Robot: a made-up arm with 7 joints. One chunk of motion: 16 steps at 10 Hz.
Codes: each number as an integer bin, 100 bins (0 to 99) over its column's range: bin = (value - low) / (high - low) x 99, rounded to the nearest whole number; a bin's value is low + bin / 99 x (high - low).
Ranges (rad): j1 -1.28..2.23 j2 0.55..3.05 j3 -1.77..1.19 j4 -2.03..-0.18 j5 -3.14..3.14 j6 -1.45..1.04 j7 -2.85..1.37
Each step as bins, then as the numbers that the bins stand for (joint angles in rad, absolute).
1 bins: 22 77 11 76 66 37 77
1 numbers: -0.5000 2.4944 -1.4411 -0.6098 1.0467 -0.5194 0.4322
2 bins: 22 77 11 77 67 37 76
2 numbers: -0.5000 2.4944 -1.4411 -0.5911 1.1101 -0.5194 0.3896
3 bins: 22 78 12 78 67 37 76
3 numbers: -0.5000 2.5197 -1.4112 -0.5724 1.1101 -0.5194 0.3896
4 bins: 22 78 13 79 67 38 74
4 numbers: -0.5000 2.5197 -1.3813 -0.5537 1.1101 -0.4942 0.3043
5 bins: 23 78 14 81 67 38 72
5 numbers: -0.4645 2.5197 -1.3514 -0.5164 1.1101 -0.4942 0.2191
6 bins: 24 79 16 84 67 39 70
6 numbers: -0.4291 2.5449 -1.2916 -0.4603 1.1101 -0.4691 0.1338
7 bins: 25 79 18 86 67 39 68
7 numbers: -0.3936 2.5449 -1.2318 -0.4229 1.1101 -0.4691 0.0486
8 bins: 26 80 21 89 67 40 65
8 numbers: -0.3582 2.5702 -1.1421 -0.3669 1.1101 -0.4439 -0.0793
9 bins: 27 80 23 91 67 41 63
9 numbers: -0.3227 2.5702 -1.0823 -0.3295 1.1101 -0.4188 -0.1645
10 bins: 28 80 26 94 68 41 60
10 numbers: -0.2873 2.5702 -0.9926 -0.2734 1.1735 -0.4188 -0.2924
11 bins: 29 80 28 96 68 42 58
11 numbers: -0.2518 2.5702 -0.9328 -0.2361 1.1735 -0.3936 -0.3777
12 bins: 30 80 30 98 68 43 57
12 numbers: -0.2164 2.5702 -0.8730 -0.1987 1.1735 -0.3685 -0.4203
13 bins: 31 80 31 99 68 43 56
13 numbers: -0.1809 2.5702 -0.8431 -0.1800 1.1735 -0.3685 -0.4629
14 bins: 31 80 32 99 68 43 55
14 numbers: -0.1809 2.5702 -0.8132 -0.1800 1.1735 -0.3685 -0.5056
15 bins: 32 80 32 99 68 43 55
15 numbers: -0.1455 2.5702 -0.8132 -0.1800 1.1735 -0.3685 -0.5056
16 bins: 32 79 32 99 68 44 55
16 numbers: -0.1455 2.5449 -0.8132 -0.1800 1.1735 -0.3433 -0.5056
